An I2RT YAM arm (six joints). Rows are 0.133 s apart.
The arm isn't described. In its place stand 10 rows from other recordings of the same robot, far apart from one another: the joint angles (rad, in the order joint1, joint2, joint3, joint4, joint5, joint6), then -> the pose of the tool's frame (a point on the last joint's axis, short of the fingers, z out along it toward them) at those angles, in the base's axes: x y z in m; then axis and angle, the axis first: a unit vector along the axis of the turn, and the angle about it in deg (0 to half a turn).
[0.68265, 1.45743, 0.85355, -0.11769, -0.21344, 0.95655] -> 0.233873 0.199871 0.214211 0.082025 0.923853 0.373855 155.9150
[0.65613, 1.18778, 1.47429, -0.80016, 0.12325, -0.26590] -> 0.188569 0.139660 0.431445 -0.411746 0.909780 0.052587 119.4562
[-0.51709, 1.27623, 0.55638, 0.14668, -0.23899, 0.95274] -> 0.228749 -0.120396 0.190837 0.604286 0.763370 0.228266 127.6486
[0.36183, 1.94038, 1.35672, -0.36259, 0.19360, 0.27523] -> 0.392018 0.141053 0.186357 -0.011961 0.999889 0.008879 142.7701
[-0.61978, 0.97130, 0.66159, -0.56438, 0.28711, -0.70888] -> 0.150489 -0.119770 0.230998 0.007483 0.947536 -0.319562 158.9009
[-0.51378, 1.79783, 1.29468, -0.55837, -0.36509, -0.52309] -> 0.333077 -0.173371 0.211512 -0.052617 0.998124 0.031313 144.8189
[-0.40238, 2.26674, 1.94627, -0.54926, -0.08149, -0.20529] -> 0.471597 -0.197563 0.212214 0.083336 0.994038 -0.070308 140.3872
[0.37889, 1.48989, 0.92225, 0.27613, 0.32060, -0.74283] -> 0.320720 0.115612 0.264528 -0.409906 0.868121 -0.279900 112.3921
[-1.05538, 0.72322, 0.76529, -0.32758, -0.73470, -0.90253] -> 0.099970 -0.128055 0.330186 -0.188764 0.912091 -0.363948 113.1776
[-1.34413, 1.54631, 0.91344, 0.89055, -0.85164, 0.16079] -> 0.102689 -0.326072 0.305728 0.209506 0.934818 -0.286743 84.6450
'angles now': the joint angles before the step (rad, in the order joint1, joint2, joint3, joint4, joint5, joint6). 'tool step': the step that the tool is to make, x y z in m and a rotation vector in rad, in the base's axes. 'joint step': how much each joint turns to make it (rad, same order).
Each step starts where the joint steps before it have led.
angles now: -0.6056 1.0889 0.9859 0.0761 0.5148 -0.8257
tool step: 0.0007 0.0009 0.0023 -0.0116 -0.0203 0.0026
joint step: 0.0048 -0.0001 -0.0001 0.0222 0.0021 0.0023
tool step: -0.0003 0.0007 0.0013 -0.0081 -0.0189 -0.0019
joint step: 0.0021 -0.0027 -0.0037 0.0189 0.0040 0.0046
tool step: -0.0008 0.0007 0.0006 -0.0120 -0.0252 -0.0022
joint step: 0.0009 -0.0049 -0.0106 0.0309 0.0032 0.0048
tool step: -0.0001 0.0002 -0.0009 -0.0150 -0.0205 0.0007
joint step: 0.0004 -0.0021 -0.0155 0.0393 -0.0004 -0.0010
